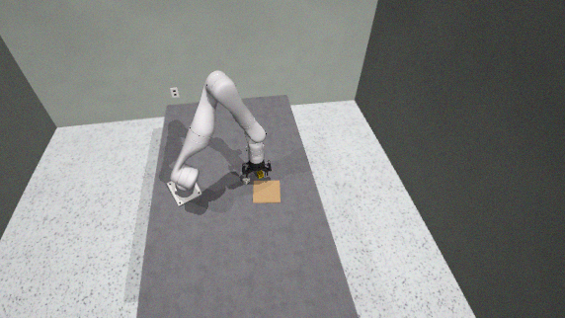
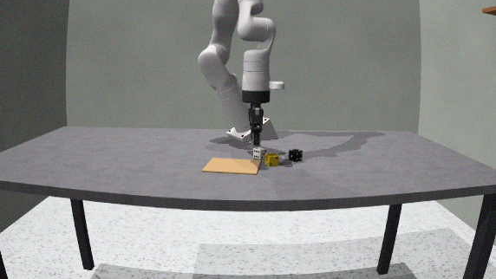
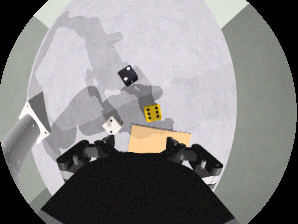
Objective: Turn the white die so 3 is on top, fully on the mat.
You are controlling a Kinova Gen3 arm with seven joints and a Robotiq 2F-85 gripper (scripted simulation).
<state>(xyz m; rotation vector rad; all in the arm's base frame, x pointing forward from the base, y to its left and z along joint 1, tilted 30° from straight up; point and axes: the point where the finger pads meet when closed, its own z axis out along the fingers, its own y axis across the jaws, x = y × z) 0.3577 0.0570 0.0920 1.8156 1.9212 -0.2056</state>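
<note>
Right now my hand is 20 mm short of the yellow die, 50 mm to the right of it and 50 mm above it. From my hand the other things lie so: white die (60 mm behind, 20 mm to the left, 50 mm below); tan mat (40 mm ahead, 60 mm to the right, 60 mm below); black die (30 mm behind, 120 mm to the left, 50 mm below).
</note>
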